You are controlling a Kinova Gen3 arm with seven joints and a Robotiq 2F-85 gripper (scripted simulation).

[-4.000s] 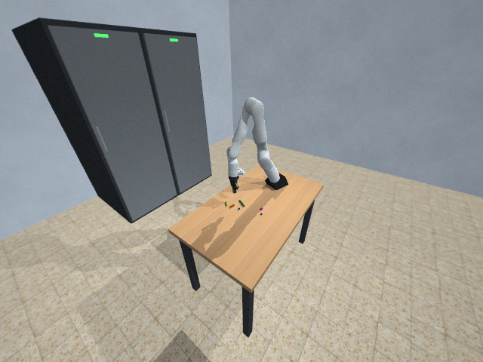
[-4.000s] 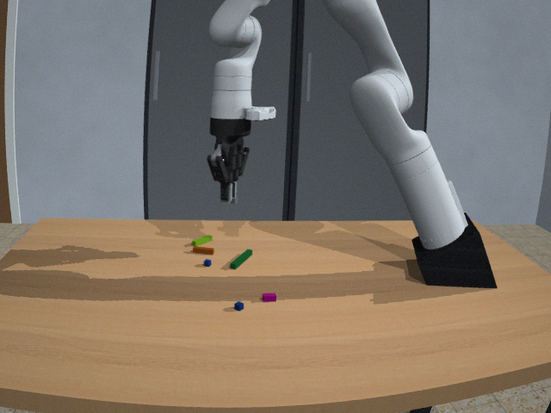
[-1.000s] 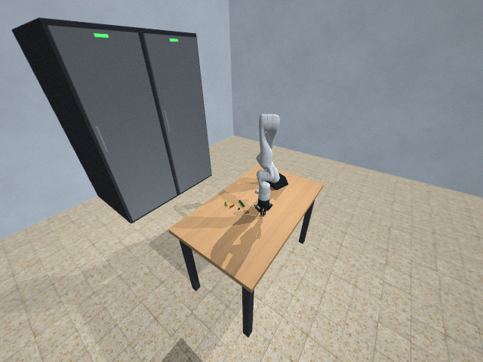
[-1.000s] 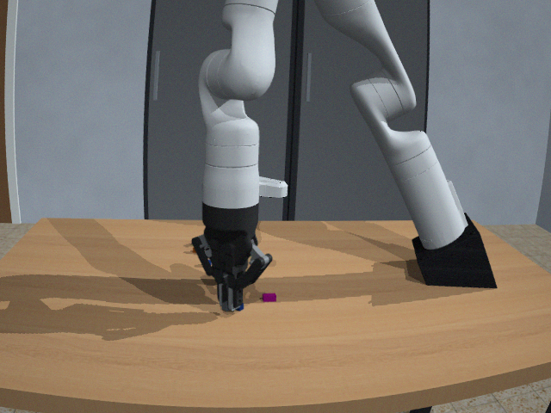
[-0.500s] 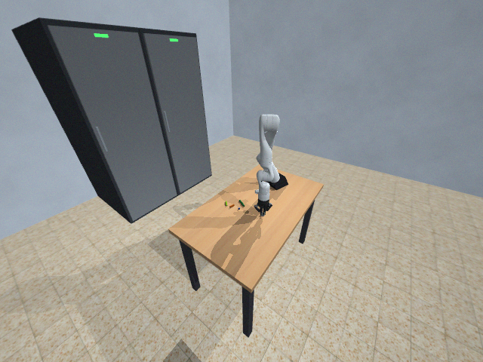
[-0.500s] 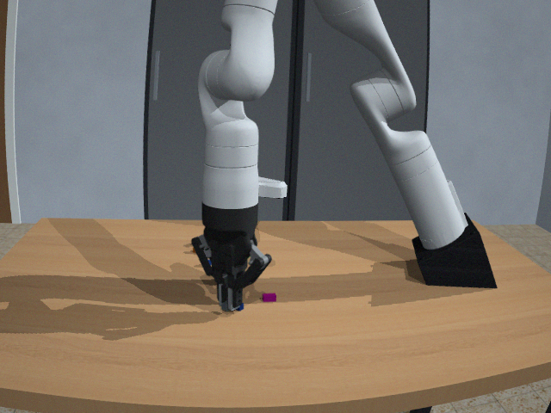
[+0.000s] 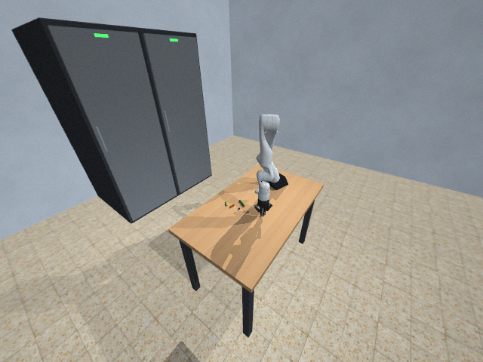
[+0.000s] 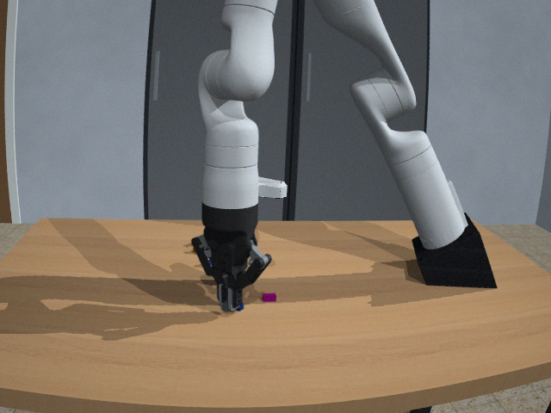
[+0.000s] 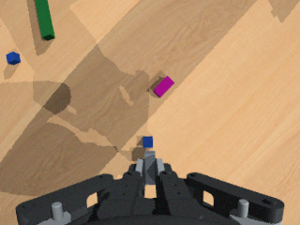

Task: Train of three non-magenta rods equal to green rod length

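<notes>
My gripper is now 20 mm above the grey rod. The rest, counted from my hand: orange rod 250 mm to the right, 30 mm below, 20 mm behind; green rod 190 mm to the right, 80 mm behind, 30 mm below; magenta rod 70 mm behind, 30 mm to the right, 30 mm below.
</notes>
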